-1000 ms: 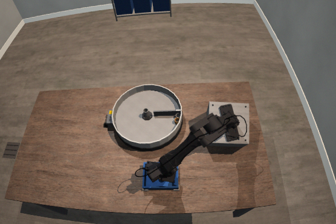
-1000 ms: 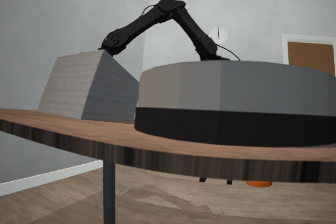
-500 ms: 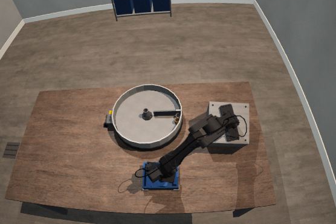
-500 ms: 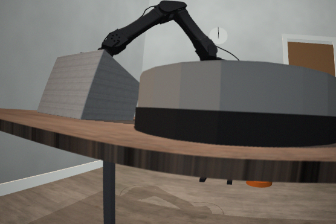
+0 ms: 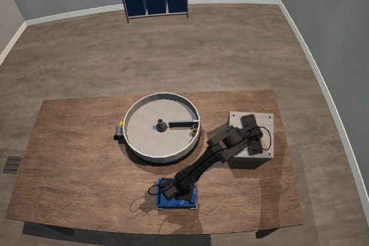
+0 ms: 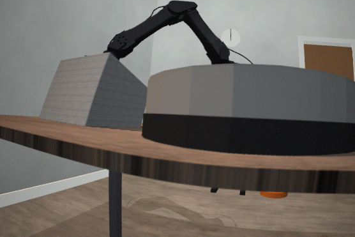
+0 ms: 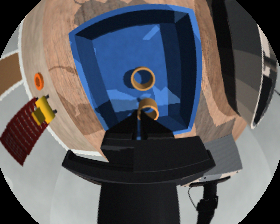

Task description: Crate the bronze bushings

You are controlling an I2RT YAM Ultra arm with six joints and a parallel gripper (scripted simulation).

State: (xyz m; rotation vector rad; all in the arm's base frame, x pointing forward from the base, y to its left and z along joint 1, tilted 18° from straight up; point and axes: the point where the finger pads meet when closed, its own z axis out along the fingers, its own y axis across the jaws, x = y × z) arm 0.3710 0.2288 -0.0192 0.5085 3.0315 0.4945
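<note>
Now: the blue crate 40 mm ahead of my hand, 20 mm to the right of it and 20 mm below it. The rest, counted from my hand: grey turntable: 400 mm to the right, 80 mm ahead, 10 mm above.
</note>
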